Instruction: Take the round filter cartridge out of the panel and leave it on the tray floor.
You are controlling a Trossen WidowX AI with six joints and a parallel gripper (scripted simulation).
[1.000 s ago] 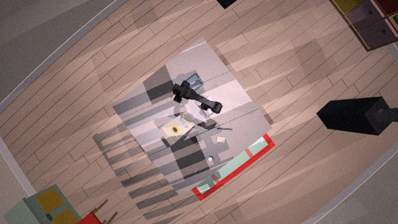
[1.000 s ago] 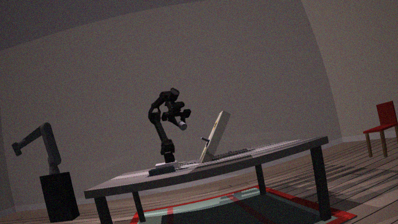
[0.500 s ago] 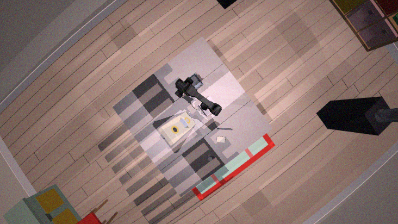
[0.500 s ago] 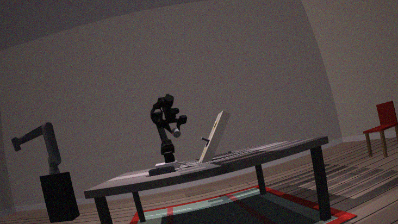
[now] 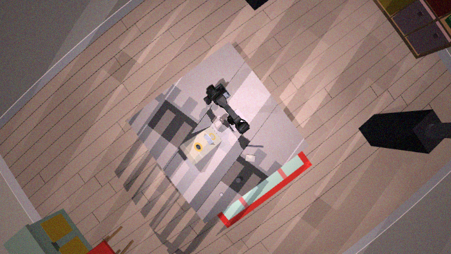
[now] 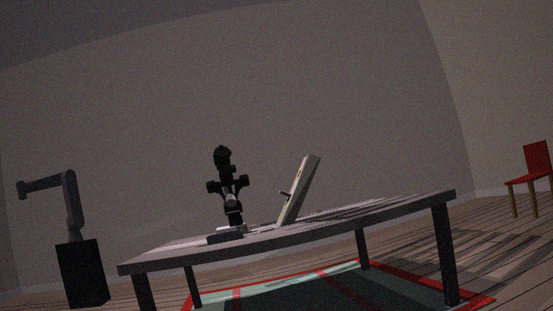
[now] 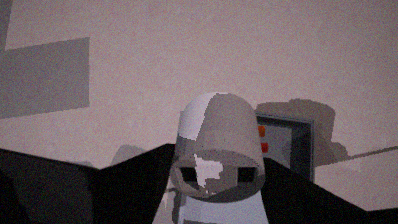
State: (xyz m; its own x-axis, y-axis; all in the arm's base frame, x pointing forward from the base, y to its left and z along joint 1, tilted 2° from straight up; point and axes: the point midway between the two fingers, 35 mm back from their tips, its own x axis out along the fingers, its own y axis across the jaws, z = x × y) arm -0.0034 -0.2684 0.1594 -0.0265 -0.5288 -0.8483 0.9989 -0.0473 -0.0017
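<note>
Right now my gripper tip is 60 mm past the blue-grey square tray, 10 mm to the right of it and 160 mm above it. The rest, counted from my gripper tip: beige service panel (340 mm ahead, 280 mm to the left, 20 mm below); then pale block (100 mm ahead, 680 mm to the left, 160 mm below); then round grey filter cartridge (right at my gripper tip).
</note>
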